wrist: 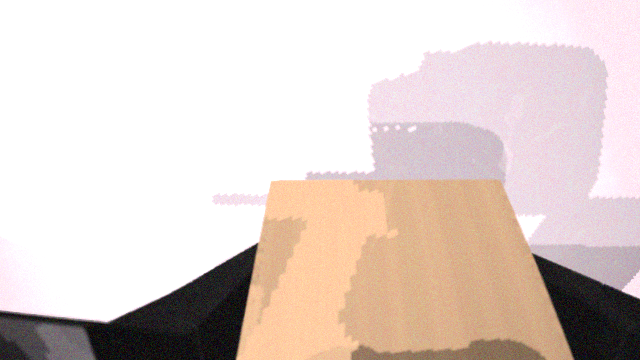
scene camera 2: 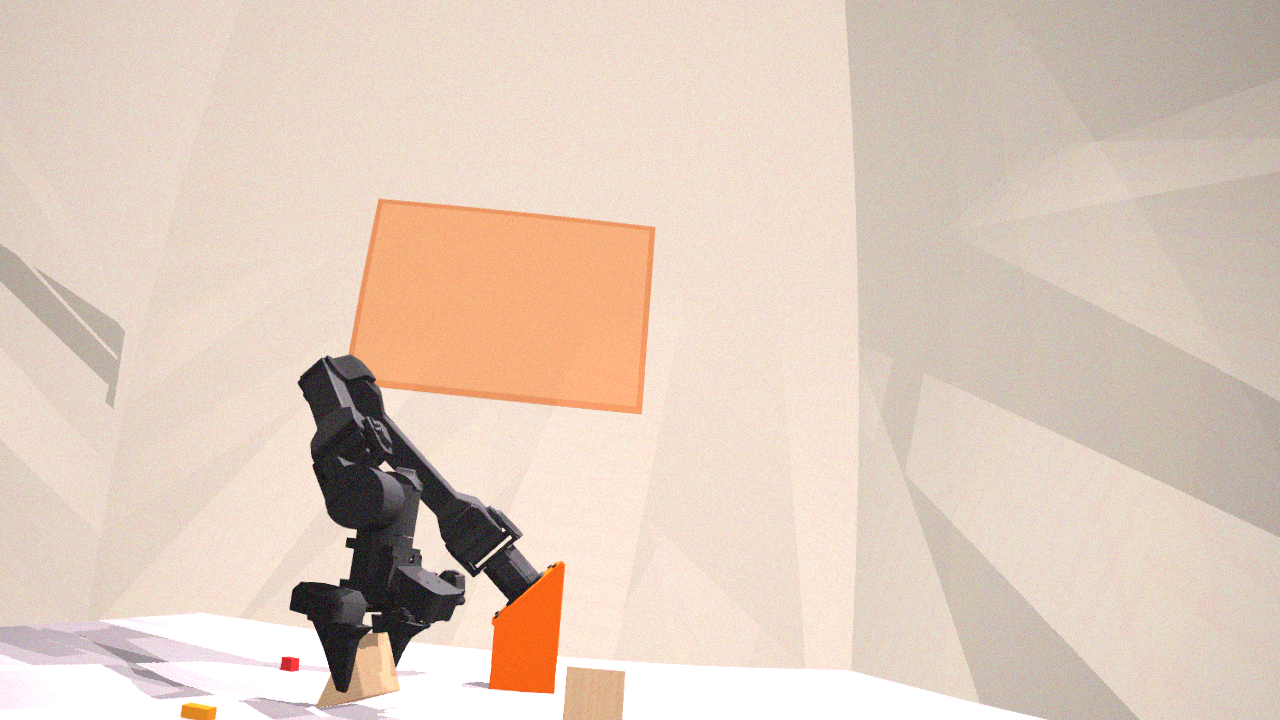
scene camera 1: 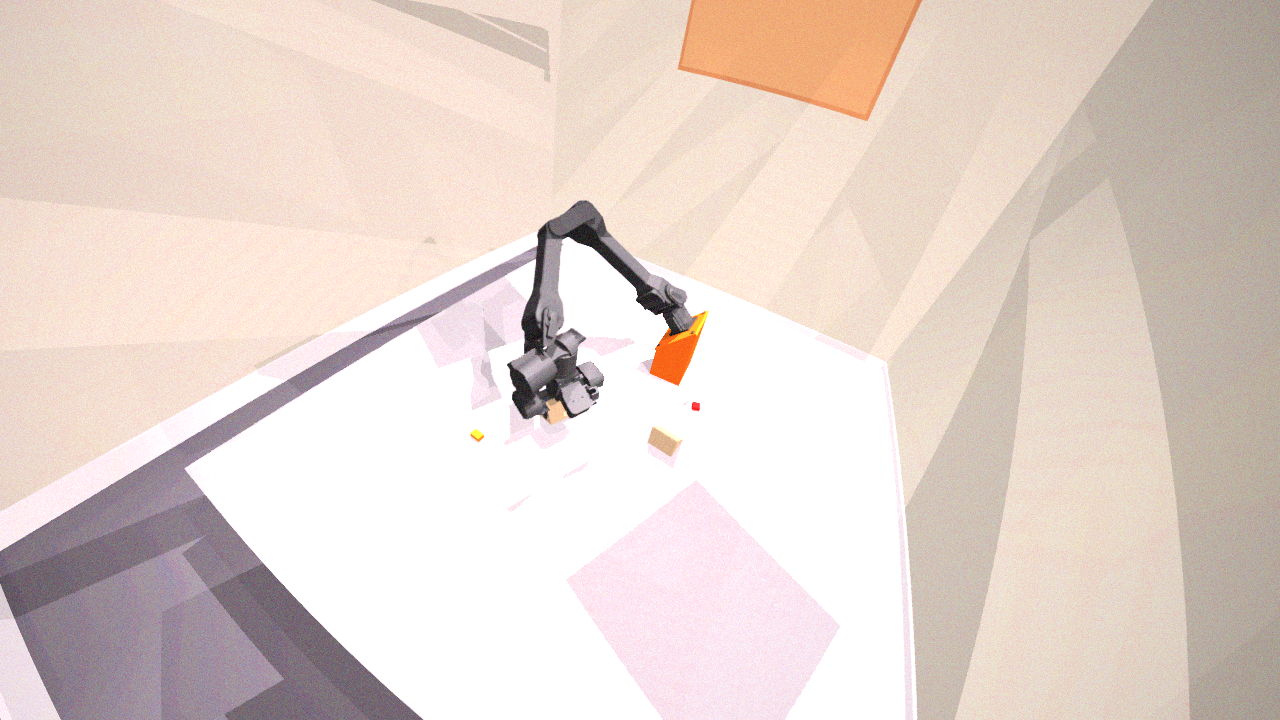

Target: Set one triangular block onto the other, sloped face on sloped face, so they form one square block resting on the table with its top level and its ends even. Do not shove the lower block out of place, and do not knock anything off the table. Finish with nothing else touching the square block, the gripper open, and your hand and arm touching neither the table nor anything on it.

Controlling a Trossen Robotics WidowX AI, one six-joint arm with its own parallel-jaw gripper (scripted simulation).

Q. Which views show my gripper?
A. The wrist view, scene camera 2 and scene camera 1: all of them.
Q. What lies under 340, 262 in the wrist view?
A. A tan wooden triangular block.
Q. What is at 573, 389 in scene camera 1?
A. My gripper.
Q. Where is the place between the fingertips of my gripper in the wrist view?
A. At 382, 254
